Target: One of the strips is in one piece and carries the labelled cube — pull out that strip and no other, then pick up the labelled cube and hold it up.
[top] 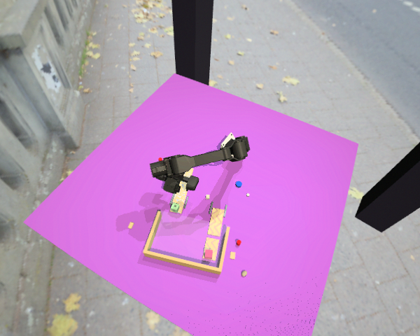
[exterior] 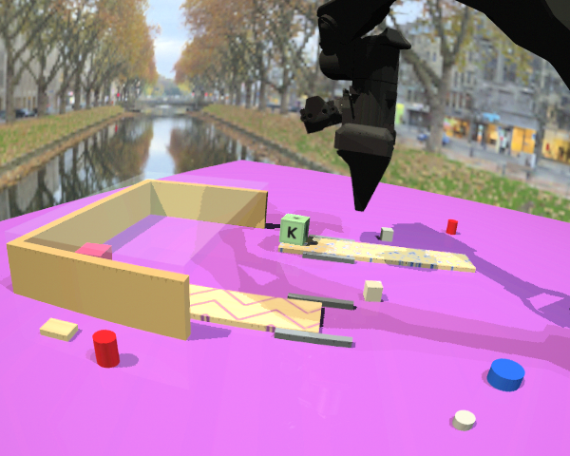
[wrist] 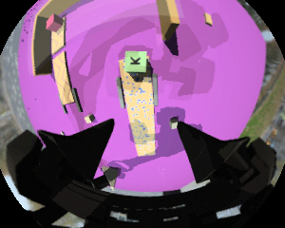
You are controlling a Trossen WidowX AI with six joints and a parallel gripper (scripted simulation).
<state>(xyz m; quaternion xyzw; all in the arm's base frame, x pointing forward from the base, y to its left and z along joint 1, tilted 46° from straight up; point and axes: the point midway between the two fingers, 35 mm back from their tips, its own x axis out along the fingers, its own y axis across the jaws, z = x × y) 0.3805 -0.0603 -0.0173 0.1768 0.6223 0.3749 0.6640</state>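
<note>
Right now my gripper tip is 70 mm short of the green cube marked k, 40 mm to the right of it and 40 mm above it. The rest, counted from my gripper tip: blue disc: 220 mm behind, 200 mm to the left, 60 mm below; then tan tile: 370 mm to the left, 90 mm ahead, 60 mm below.
</note>
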